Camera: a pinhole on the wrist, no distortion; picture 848 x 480 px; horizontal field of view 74.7 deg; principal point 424.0 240.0 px. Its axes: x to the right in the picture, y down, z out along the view. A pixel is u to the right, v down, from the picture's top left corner.
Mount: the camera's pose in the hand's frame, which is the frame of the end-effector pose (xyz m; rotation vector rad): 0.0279 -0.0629 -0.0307 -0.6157 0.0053 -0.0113
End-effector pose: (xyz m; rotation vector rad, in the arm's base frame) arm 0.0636 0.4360 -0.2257 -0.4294 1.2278 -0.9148
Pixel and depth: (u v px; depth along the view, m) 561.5 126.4 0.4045
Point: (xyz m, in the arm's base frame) 0.4307 0.3296 -0.2692
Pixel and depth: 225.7 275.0 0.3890
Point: 0.3781 0.5787 -0.2056
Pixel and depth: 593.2 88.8 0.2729
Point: 0.3003 0.3238 -0.2440
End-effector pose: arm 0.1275 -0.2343 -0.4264 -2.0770 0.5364 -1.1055
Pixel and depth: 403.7 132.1 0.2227
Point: 0.2855 -0.1984 -0.5047
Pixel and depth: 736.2 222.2 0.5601
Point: 0.6754 -0.4435 -0.5862
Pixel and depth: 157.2 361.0 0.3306
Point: 0.2178 -0.1993 -0.7121
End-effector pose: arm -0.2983 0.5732 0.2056 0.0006 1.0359 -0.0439
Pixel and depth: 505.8 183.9 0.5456
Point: 0.1503 0.7657 0.3324
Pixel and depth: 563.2 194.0 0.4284
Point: 0.0697 0.7151 0.2564
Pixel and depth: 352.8 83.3 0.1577
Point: -0.1878 0.5624 0.2615
